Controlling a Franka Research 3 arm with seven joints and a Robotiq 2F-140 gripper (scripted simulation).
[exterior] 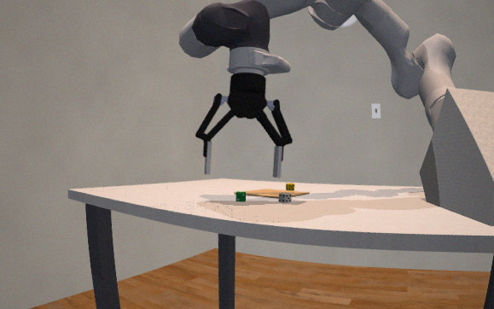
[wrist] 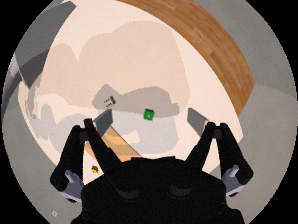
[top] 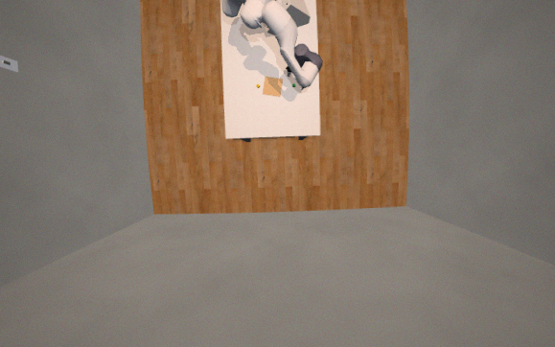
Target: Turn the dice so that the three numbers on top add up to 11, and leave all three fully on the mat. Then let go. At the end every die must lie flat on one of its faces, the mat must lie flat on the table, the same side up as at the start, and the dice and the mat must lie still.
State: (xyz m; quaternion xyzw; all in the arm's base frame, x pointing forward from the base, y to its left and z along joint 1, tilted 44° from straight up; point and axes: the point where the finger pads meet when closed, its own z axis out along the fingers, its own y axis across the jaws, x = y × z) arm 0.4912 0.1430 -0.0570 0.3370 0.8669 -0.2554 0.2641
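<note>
Right now the green die is 5 cm below my hand, 1 cm to the right of it and 1 cm ahead of it. The rest, counted from my hand: yellow die: 29 cm to the right, 5 cm below, 1 cm behind; white die: 8 cm behind, 5 cm below, 4 cm to the right; tan mat: 18 cm to the right, 6 cm below.
</note>
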